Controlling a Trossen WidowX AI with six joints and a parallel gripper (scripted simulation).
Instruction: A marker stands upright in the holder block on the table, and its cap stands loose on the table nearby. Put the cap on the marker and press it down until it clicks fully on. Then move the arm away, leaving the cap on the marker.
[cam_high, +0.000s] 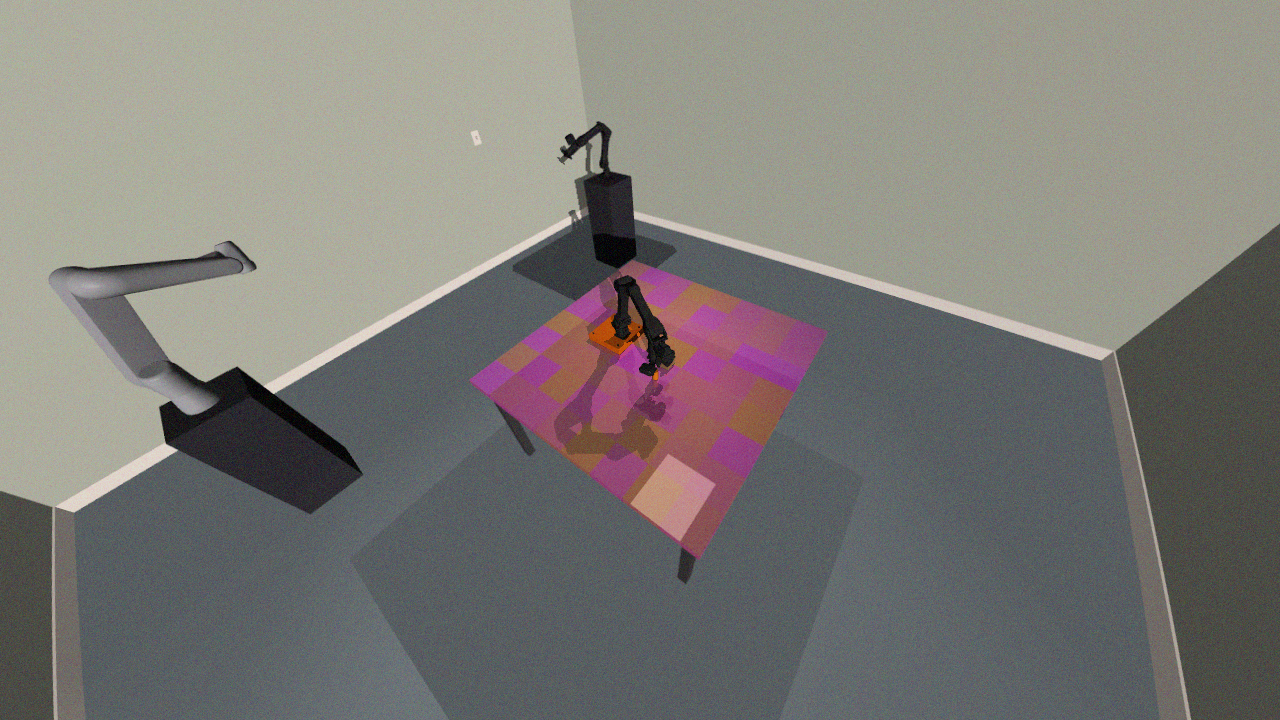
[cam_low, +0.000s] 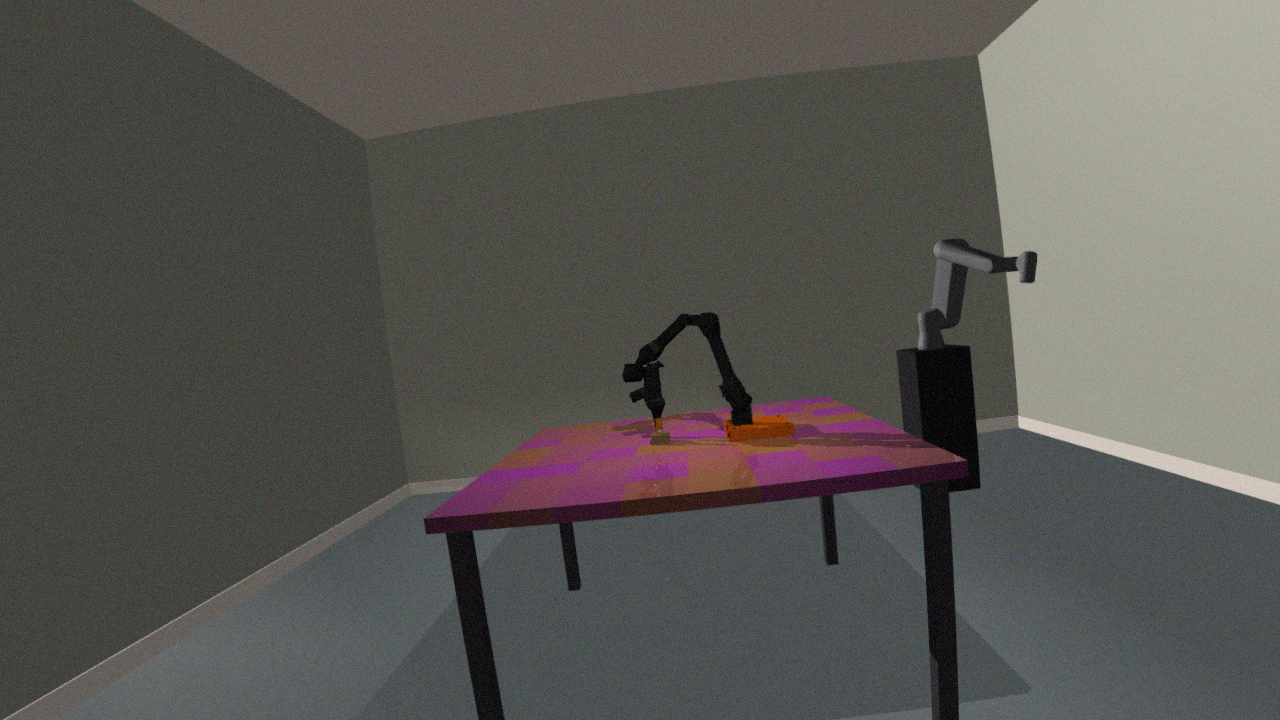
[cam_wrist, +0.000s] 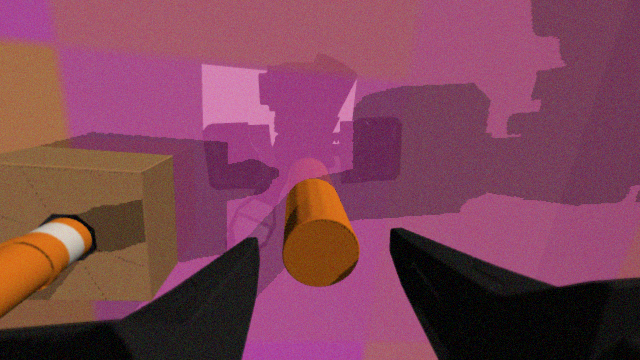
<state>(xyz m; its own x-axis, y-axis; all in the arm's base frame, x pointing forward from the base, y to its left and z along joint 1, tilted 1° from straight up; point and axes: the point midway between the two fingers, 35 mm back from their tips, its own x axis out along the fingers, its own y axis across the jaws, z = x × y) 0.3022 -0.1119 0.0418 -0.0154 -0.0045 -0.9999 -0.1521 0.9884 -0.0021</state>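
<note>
The orange cap is 20 mm below my gripper tip. Round my gripper tip: holder block (100 mm to the left, 40 mm below, 20 mm behind).
</note>
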